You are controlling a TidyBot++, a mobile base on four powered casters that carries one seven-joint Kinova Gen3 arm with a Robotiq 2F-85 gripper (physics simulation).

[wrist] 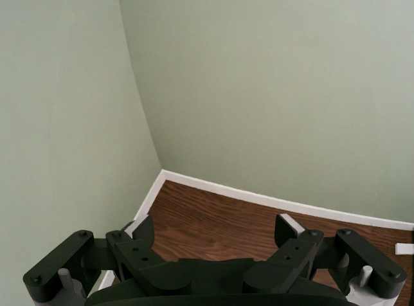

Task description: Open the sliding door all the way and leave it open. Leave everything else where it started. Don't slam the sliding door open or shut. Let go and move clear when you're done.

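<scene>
My gripper point(214, 229) is open and empty, its two fingers wide apart at the bottom of the wrist view. Between and beyond the fingertips there is brown wood floor and a green wall further off. The sliding door does not show in the wrist view. No handle shows near the fingers.
Two plain green walls point(270, 100) point(65, 125) meet in a corner left of the middle. A white baseboard point(240, 194) runs along the foot of the walls above the brown wood floor point(210, 220). A small white piece point(404, 248) and a dark edge show at the far right.
</scene>
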